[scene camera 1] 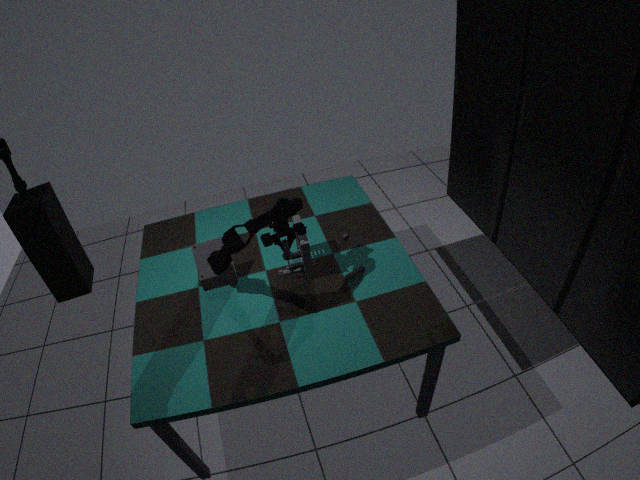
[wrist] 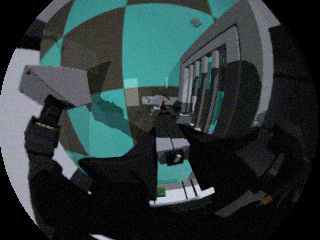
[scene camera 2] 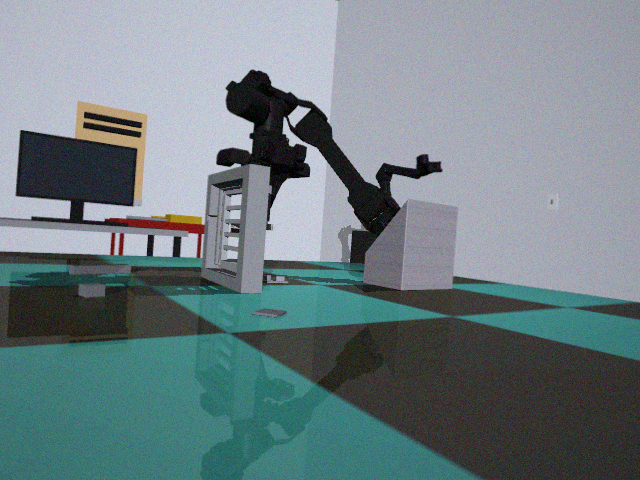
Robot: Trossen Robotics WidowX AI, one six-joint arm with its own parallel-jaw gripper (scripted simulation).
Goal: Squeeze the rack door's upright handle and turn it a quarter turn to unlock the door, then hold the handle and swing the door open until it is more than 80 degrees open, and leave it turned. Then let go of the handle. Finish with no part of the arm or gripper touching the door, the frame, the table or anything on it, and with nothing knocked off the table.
The pictures show: my gripper and a grey rack.
My gripper also shows in the wrist view.
